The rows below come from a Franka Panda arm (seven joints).
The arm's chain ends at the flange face. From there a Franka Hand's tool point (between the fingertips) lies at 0.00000 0.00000 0.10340 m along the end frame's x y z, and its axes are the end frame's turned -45 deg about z.
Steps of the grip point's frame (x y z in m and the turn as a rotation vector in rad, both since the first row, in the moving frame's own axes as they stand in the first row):
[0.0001 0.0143 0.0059 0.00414 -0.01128 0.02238]
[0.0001 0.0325 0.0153 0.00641 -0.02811 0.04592]
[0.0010 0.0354 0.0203 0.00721 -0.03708 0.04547]
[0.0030 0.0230 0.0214 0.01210 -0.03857 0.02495]
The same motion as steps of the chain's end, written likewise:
[0.0113 0.0095 0.0059 -0.00505 -0.01090 0.02238]
[0.0256 0.0214 0.0153 -0.01534 -0.02441 0.04592]
[0.0290 0.0222 0.0204 -0.02112 -0.03132 0.04547]
[0.0221 0.0123 0.0215 -0.01872 -0.03583 0.02495]

